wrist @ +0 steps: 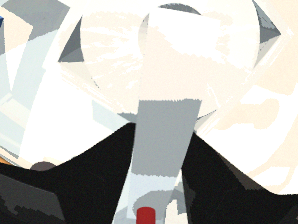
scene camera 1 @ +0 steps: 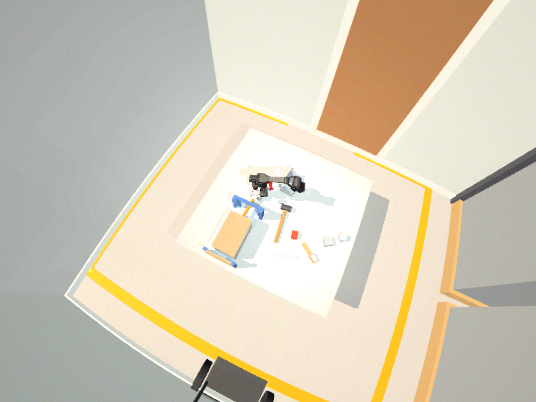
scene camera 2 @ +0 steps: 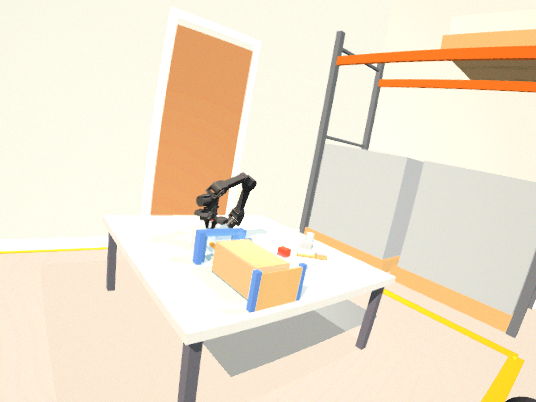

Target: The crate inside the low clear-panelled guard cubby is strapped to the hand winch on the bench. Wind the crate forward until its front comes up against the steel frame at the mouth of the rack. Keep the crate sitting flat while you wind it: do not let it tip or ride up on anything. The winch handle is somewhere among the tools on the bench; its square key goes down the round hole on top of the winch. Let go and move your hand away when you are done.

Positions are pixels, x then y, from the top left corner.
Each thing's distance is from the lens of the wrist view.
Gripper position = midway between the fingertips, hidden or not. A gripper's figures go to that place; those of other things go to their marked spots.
my gripper [wrist: 159, 134]: 10 cm
winch handle [wrist: 179, 50]: 7 cm
